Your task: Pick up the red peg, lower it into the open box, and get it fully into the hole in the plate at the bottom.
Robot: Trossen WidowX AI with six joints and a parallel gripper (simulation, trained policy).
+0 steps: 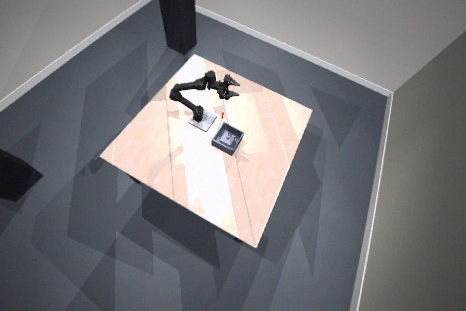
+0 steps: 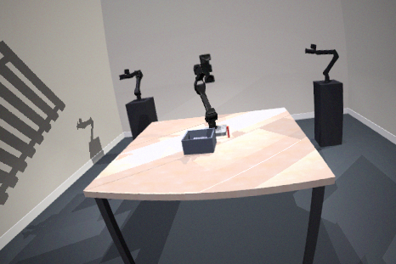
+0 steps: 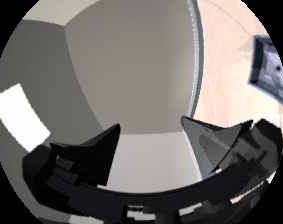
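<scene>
Now: gripper tip 12 cm past the red peg, 5 cm to the right of it and 46 cm above it. Round my gripper tip: dark grey box (3 cm ahead, 12 cm to the right, 47 cm below).
</scene>
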